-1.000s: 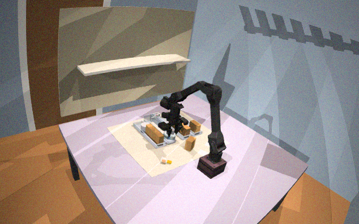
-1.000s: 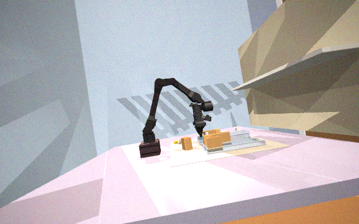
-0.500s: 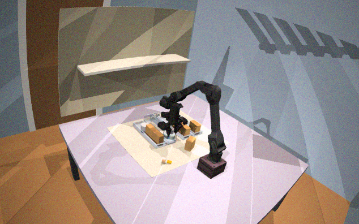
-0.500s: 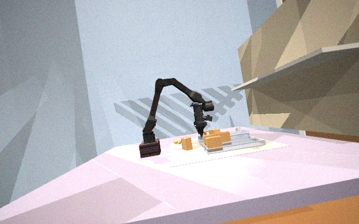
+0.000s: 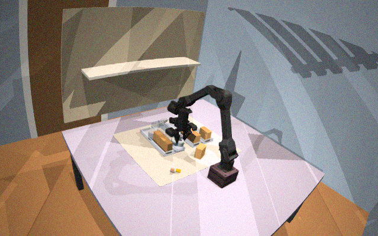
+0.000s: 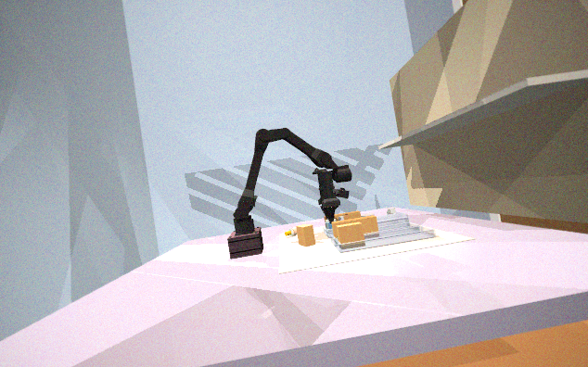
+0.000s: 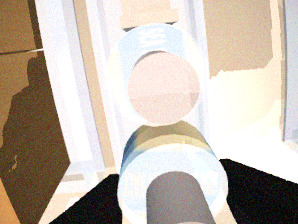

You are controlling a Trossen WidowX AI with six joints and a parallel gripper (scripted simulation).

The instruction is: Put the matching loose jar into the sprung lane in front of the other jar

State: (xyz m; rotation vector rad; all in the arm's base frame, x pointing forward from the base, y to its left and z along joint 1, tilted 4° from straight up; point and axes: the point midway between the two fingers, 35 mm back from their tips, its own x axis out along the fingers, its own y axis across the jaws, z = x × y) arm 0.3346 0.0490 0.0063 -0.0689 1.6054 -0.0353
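The box is 11 cm behind my gripper tip, 7 cm to the right of it and 2 cm below it.
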